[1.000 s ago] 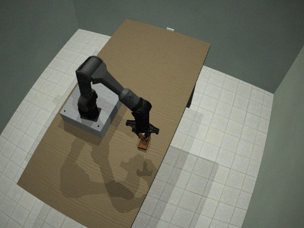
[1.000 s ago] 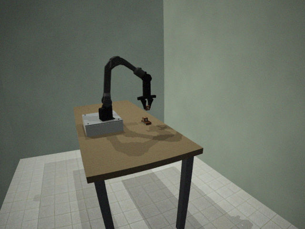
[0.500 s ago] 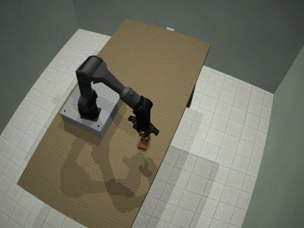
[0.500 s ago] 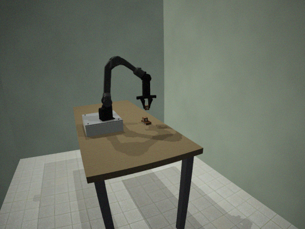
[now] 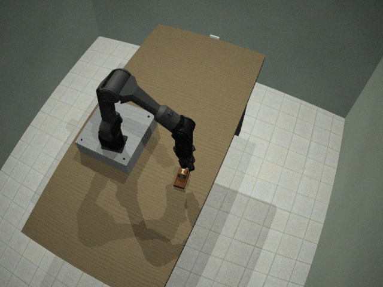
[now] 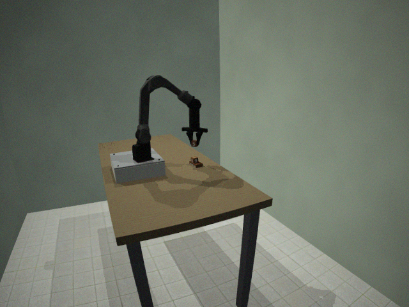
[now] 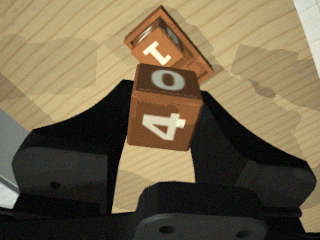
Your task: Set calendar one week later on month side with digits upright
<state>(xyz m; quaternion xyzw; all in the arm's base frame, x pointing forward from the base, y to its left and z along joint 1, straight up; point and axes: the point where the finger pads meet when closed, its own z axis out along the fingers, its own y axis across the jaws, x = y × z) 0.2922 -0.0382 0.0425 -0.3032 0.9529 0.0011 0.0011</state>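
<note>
Now: the brown tray 110 mm below my hand, 20 mm to the right of it and 10 mm behind it. From my hand the other things lie so: cube (right at my hand).
</note>
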